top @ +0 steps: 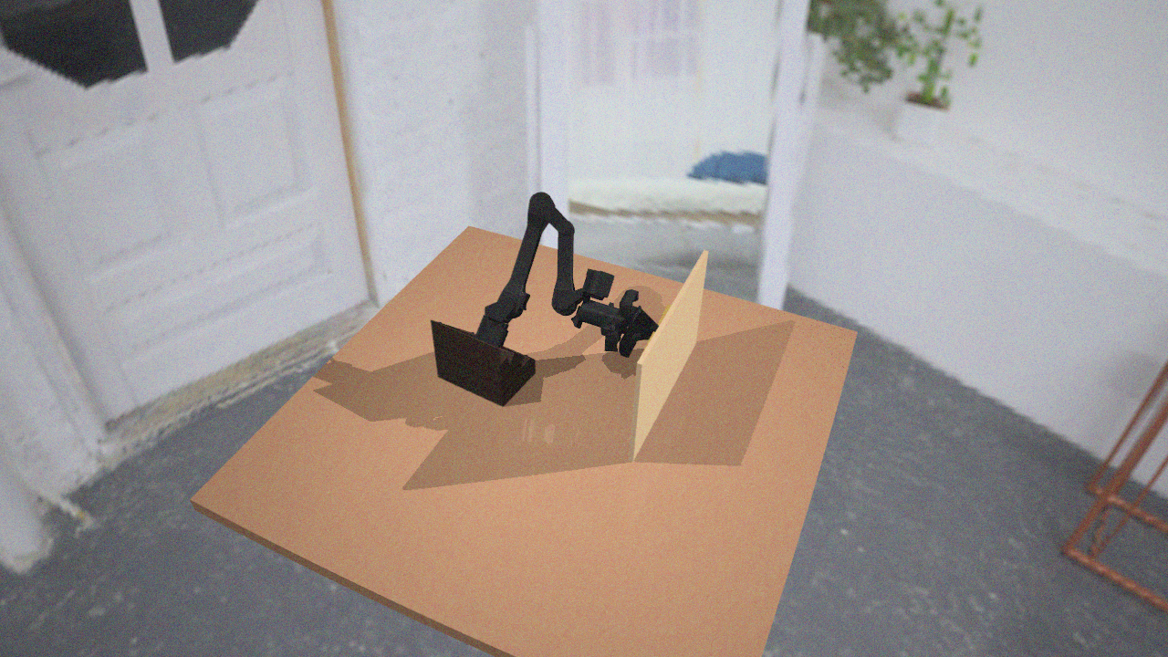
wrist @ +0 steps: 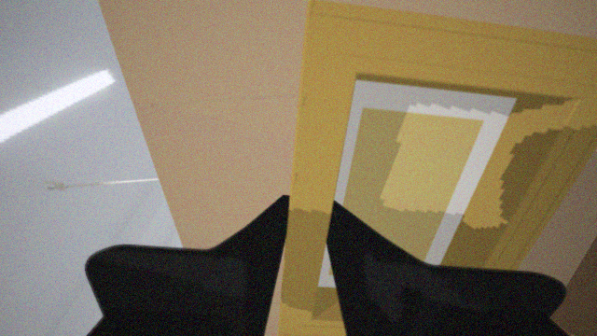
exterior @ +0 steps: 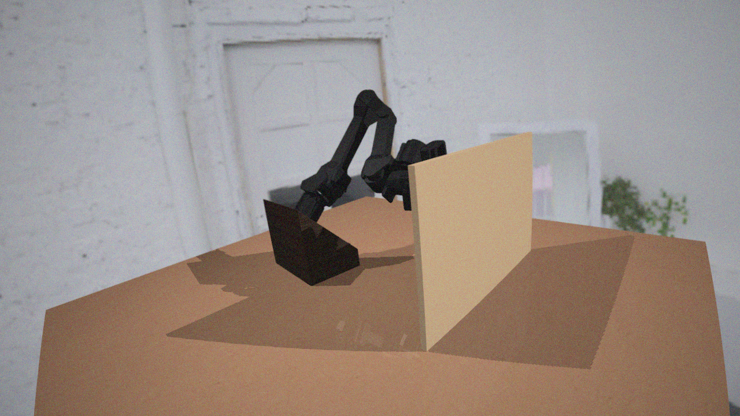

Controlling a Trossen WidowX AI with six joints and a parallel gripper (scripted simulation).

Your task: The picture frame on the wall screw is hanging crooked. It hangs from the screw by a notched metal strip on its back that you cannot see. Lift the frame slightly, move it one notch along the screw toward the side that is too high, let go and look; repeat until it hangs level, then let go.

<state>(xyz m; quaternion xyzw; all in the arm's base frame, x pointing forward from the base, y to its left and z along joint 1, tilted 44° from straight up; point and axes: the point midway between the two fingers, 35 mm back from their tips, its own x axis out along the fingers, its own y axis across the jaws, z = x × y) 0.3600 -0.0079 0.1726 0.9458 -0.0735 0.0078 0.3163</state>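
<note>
Right now my gripper tip is 10 mm to the right of the picture frame and 50 mm above it. The rest, counted from my gripper tip: tan wall panel 20 mm ahead, 20 mm to the left, 70 mm below.
</note>
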